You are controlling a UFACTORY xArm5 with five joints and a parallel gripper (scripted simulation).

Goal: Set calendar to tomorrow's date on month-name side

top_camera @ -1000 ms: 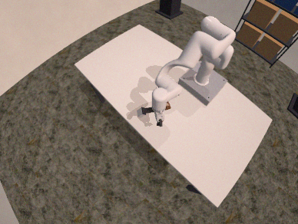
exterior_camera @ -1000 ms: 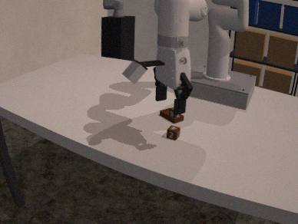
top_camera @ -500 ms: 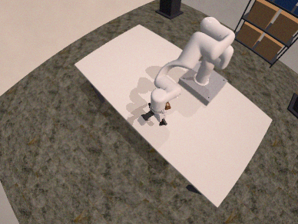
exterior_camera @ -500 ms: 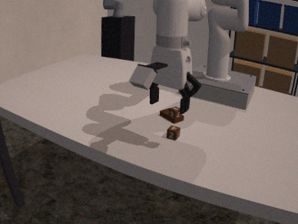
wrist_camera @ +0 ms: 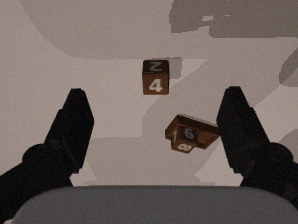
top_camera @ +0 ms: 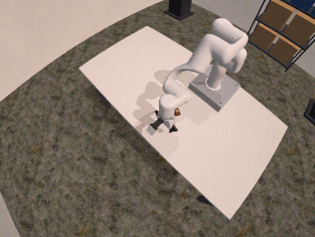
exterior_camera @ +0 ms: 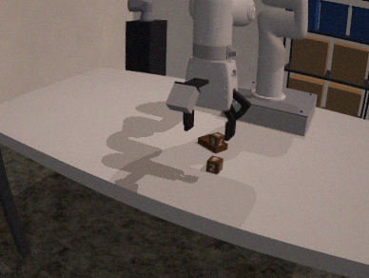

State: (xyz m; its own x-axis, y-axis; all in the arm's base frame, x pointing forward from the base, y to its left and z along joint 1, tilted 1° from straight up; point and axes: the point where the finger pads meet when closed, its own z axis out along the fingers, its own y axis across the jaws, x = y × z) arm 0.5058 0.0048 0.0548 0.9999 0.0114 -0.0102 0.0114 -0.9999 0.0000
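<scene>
Now: hand 11 cm above the brown wooden cube and 5 cm past it. From my hand the other things lie so: tray (17 cm behind, 12 cm below, 6 cm to the right).
</scene>
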